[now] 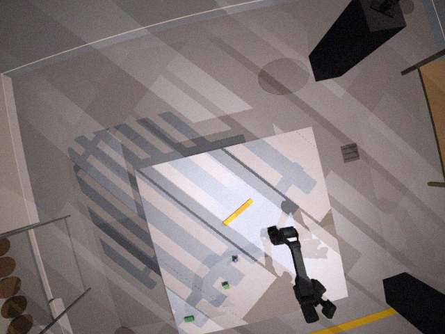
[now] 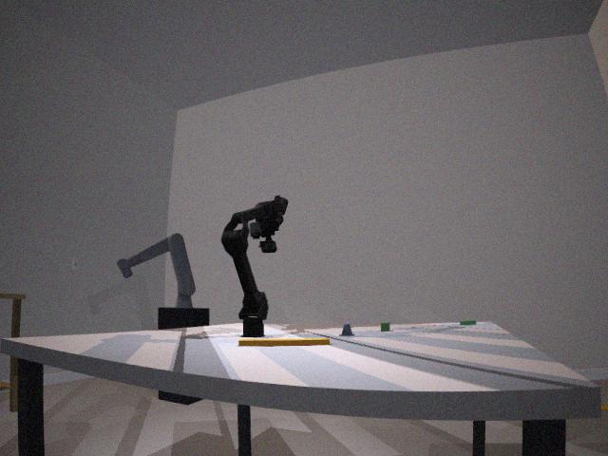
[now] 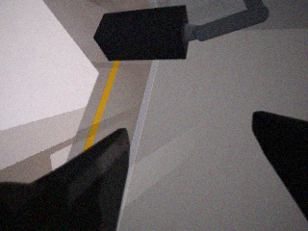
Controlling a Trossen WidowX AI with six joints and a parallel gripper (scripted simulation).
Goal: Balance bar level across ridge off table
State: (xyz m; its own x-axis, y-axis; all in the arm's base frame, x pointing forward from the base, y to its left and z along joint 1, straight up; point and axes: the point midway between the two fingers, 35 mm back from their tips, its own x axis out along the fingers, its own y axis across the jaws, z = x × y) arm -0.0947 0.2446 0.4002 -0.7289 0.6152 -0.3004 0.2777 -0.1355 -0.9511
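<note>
The orange bar lies 33 cm ahead of my gripper tip, 46 cm to the right of it and 38 cm below it.
</note>
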